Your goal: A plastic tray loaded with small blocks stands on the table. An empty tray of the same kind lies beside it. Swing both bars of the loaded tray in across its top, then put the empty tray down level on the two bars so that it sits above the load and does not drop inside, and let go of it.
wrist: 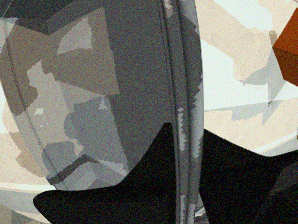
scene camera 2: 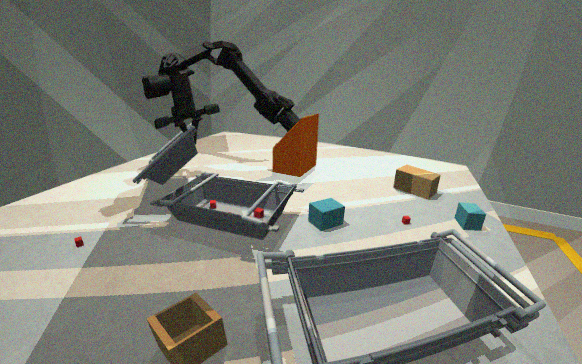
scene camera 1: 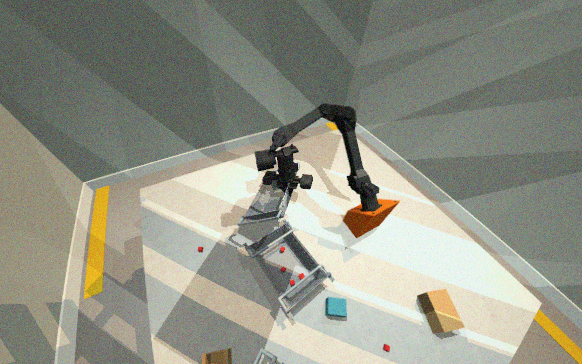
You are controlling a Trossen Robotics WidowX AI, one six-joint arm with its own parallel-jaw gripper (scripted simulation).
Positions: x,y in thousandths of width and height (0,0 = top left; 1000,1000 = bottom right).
Labels:
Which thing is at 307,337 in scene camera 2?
My gripper.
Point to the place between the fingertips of my gripper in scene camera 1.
497,537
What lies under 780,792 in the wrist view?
My gripper.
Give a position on a teal cube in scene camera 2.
558,589

